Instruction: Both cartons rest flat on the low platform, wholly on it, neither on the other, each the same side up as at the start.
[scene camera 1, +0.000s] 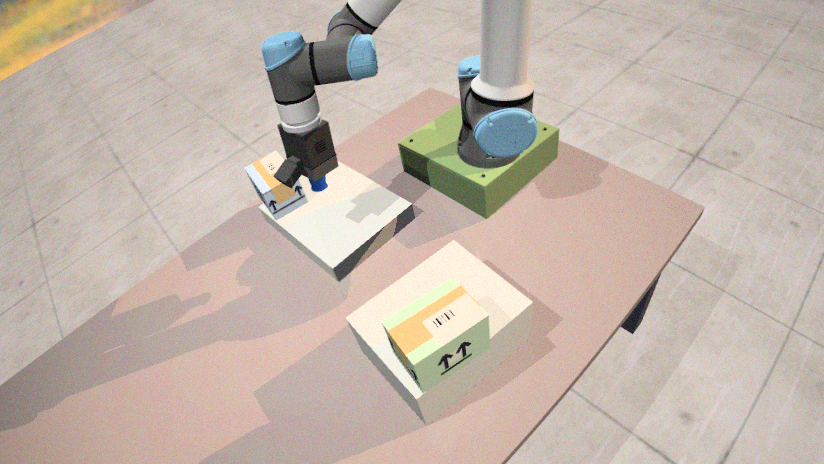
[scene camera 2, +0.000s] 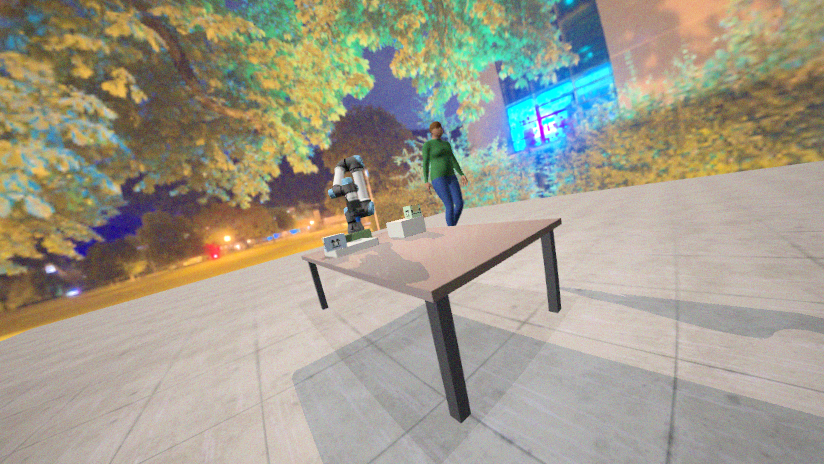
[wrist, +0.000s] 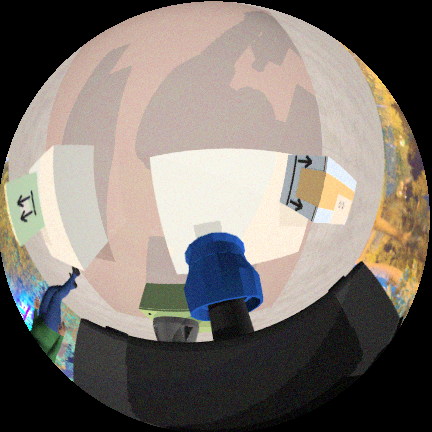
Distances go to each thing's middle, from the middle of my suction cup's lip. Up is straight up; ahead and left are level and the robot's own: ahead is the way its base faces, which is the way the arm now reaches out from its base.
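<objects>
Measured from my suction cup, the taller cream block (scene camera 1: 510, 312) is 36 cm to the left, 7 cm ahead and 14 cm below. The low cream platform (scene camera 1: 339, 228), counted from the suction cup too, is 8 cm to the right and 5 cm behind, and it is 17 cm below.
</objects>
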